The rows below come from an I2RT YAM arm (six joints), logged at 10 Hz.
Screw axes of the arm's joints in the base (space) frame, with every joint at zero. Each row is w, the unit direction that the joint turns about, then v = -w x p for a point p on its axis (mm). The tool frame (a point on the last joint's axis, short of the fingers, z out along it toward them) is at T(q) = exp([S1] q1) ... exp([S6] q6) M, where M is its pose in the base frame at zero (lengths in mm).
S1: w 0 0 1 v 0 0 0
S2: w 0 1 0 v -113.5 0 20
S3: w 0 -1 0 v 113.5 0 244
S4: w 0 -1 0 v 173.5 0 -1
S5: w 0 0 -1 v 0 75 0
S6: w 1 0 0 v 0 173.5 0
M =
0 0 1 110.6
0 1 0 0
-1 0 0 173.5
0 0 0 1
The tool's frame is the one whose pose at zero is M.
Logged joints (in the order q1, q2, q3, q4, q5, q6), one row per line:
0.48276 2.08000 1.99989 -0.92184 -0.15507 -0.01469
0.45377 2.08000 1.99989 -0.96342 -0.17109 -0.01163
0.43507 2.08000 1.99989 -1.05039 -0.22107 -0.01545
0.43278 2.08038 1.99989 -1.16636 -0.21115 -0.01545
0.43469 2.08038 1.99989 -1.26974 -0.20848 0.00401
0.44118 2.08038 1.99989 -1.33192 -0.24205 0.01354
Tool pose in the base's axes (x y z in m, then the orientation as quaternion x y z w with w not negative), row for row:
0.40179 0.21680 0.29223 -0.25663 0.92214 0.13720 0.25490
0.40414 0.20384 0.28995 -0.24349 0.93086 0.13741 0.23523
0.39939 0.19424 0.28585 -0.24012 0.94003 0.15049 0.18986
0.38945 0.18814 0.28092 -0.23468 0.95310 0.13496 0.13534
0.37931 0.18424 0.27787 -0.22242 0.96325 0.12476 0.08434
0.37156 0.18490 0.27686 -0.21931 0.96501 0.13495 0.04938
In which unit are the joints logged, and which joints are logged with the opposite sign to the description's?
The joints are logged in radians. Opposite sign: none.
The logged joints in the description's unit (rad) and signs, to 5 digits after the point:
0.48276 2.08000 1.99989 -0.92184 -0.15507 -0.01469
0.45377 2.08000 1.99989 -0.96342 -0.17109 -0.01163
0.43507 2.08000 1.99989 -1.05039 -0.22107 -0.01545
0.43278 2.08038 1.99989 -1.16636 -0.21115 -0.01545
0.43469 2.08038 1.99989 -1.26974 -0.20848 0.00401
0.44118 2.08038 1.99989 -1.33192 -0.24205 0.01354

